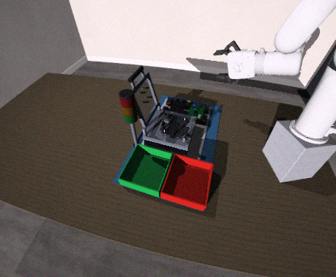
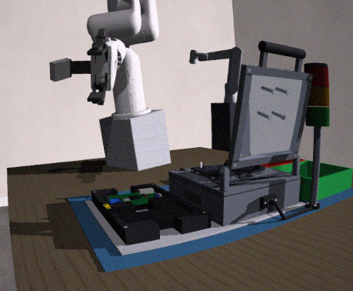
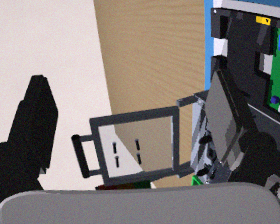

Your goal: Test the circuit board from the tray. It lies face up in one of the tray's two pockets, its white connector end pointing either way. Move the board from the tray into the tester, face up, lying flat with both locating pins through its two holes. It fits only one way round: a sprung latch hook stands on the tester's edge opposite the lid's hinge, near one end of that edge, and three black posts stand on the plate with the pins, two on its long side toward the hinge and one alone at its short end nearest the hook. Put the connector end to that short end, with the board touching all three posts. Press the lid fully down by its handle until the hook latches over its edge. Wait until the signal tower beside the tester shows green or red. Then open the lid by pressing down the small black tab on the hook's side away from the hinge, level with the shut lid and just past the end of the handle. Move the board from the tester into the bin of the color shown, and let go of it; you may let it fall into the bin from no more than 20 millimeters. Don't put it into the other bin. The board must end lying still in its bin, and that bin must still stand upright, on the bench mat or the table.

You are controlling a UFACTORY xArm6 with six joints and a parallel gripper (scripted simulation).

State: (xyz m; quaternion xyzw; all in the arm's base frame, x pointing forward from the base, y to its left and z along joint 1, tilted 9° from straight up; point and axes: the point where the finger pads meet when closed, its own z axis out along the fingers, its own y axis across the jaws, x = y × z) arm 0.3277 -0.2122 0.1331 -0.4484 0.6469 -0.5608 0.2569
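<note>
Now: hand 6 cm short of the green circuit board, 4 cm to the right of it and 23 cm above it. The rest, counted from my hand: clear lid 26 cm ahead, 19 cm to the left, 6 cm below; plate 14 cm ahead, 21 cm to the left, 18 cm below; red bin 5 cm ahead, 41 cm to the left, 23 cm below.
</note>
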